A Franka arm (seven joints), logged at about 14 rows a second.
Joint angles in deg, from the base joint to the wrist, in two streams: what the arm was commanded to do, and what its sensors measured. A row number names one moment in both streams.
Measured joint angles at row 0:
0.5 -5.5 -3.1 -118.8 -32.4 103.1 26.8
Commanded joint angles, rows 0 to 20:
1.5 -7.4 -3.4 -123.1 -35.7 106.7 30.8
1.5 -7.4 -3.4 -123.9 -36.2 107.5 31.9
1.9 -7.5 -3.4 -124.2 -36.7 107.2 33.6
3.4 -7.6 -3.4 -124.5 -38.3 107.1 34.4
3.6 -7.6 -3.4 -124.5 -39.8 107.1 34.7
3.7 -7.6 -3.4 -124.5 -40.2 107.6 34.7
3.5 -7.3 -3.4 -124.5 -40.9 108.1 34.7
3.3 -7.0 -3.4 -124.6 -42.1 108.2 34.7
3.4 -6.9 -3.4 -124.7 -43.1 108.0 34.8
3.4 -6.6 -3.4 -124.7 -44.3 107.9 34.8
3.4 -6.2 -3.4 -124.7 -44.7 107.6 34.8
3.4 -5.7 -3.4 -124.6 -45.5 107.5 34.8
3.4 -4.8 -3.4 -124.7 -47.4 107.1 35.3
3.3 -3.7 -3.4 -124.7 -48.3 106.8 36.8
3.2 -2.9 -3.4 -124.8 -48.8 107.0 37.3
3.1 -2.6 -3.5 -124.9 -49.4 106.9 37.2
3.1 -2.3 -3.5 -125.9 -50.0 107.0 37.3
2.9 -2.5 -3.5 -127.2 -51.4 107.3 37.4
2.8 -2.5 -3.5 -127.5 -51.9 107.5 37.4
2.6 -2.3 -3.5 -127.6 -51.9 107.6 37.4
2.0 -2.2 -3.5 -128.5 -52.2 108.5 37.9
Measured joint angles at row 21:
2.7 -1.4 -3.5 -126.2 -50.6 106.4 36.3
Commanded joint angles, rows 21 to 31:
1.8 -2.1 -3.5 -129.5 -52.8 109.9 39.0
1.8 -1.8 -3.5 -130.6 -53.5 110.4 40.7
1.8 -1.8 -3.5 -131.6 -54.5 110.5 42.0
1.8 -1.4 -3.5 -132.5 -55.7 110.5 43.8
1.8 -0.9 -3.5 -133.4 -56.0 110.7 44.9
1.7 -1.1 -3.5 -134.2 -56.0 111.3 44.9
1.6 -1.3 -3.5 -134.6 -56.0 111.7 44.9
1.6 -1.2 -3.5 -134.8 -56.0 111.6 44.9
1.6 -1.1 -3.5 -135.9 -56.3 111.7 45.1
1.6 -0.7 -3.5 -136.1 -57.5 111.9 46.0
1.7 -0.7 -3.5 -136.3 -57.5 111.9 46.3
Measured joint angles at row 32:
2.5 -0.4 -3.9 -134.7 -55.6 110.2 44.4
